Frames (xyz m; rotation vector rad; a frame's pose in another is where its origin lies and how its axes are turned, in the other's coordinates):
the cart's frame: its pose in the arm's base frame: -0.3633 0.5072 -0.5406 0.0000 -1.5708 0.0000
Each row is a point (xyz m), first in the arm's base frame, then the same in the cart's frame.
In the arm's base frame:
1: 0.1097 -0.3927 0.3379
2: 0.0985 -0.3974 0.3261
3: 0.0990 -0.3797 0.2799
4: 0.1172 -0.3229 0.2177
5: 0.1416 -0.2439 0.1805
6: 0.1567 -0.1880 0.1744
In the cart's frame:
1: 0.8785 -0.8999 -0.4730
2: 0.8667 -0.9046 -0.4618
3: 0.8205 -0.8869 -0.4623
4: 0.7583 -0.8301 -0.4805
5: 0.7211 -0.7511 -0.5049
6: 0.7150 -0.6952 -0.5200

